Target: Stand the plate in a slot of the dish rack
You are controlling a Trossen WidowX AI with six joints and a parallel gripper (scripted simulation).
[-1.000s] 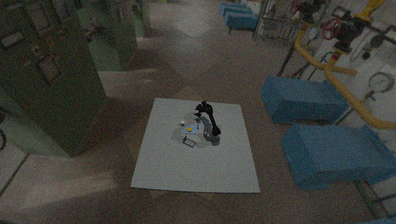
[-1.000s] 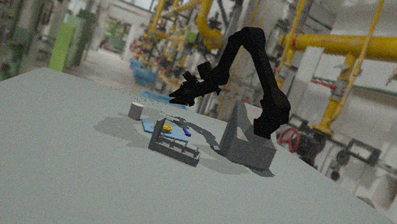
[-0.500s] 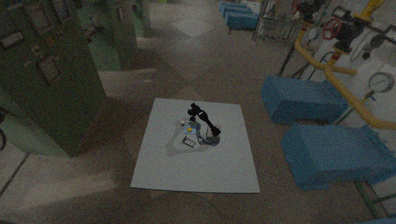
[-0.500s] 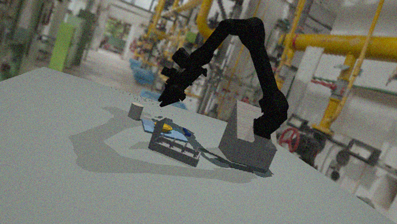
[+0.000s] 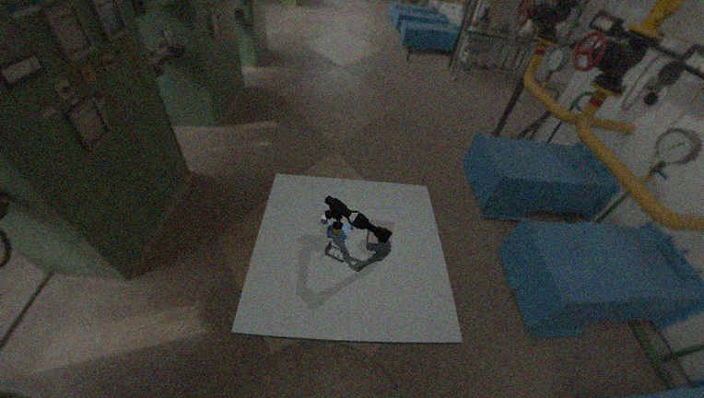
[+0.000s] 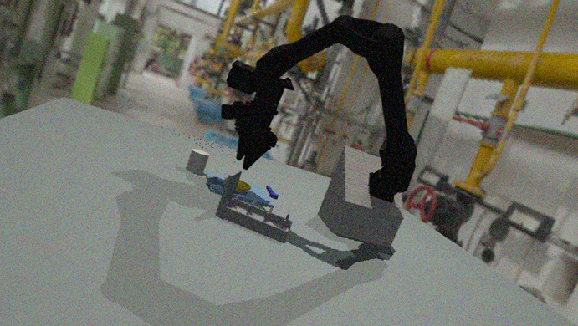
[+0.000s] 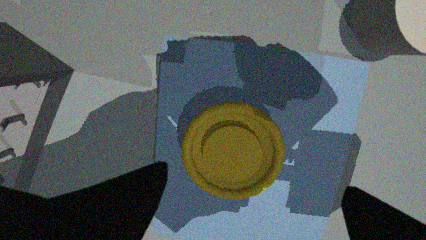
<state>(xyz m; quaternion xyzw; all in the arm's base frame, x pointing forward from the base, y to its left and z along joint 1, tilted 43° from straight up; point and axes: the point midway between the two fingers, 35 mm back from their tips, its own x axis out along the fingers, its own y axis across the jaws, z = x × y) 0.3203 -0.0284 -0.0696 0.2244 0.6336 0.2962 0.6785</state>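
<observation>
Now: the yellow plate 1 cm behind my gripper tip, 1 cm to the left of it and 5 cm below it. Also, from my gripper tip: grey cylinder cup: 10 cm ahead, 6 cm to the right, 4 cm below; then light blue mat: 1 cm behind, 6 cm below; then blue spoon: 11 cm behind, 6 cm to the right, 6 cm below.
</observation>
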